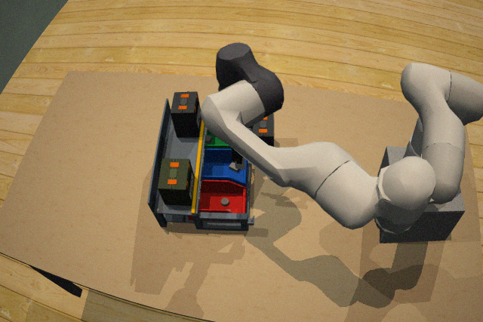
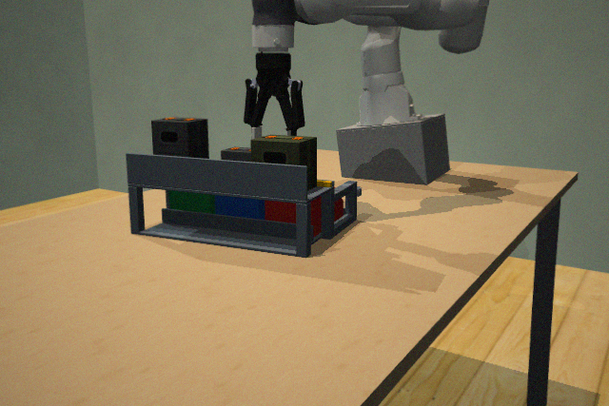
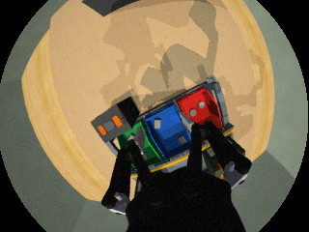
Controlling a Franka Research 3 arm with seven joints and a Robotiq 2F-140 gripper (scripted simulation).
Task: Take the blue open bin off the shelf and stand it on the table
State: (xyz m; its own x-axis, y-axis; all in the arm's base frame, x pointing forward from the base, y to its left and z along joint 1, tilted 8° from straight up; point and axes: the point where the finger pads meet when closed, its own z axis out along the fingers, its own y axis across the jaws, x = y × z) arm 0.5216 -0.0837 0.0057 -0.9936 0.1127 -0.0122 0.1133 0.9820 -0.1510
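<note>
Now: the blue open bin 80 mm ahead of my hand and 110 mm below it. The rest, counted from my hand: yellow bar 130 mm ahead, 10 mm to the left, 40 mm below; then red bin 70 mm ahead, 120 mm to the left, 110 mm below; then green bin 90 mm ahead, 110 mm to the right, 110 mm below.
</note>
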